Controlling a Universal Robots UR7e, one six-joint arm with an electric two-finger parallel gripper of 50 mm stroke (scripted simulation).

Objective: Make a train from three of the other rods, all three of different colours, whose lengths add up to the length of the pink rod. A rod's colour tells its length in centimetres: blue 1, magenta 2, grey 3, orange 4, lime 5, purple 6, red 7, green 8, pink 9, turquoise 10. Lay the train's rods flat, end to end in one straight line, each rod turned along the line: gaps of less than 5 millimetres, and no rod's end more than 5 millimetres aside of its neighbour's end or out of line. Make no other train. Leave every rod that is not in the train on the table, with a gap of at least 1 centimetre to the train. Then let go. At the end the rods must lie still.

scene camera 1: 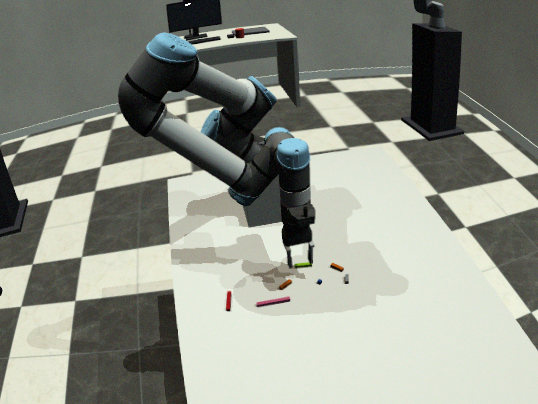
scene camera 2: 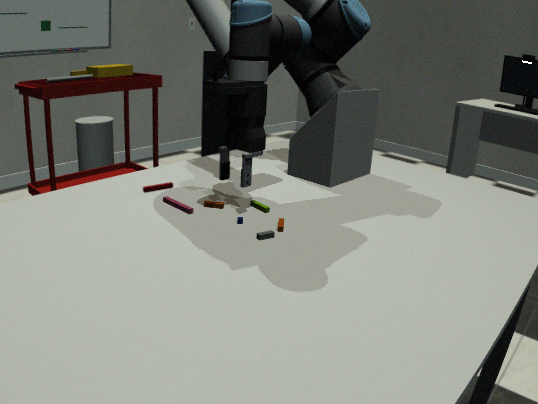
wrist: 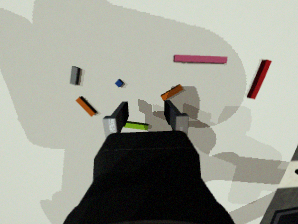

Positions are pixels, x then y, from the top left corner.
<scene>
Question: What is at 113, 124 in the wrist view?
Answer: My gripper.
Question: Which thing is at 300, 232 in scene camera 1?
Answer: My gripper.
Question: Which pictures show my gripper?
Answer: Scene camera 1, scene camera 2 and the wrist view: all of them.
</scene>
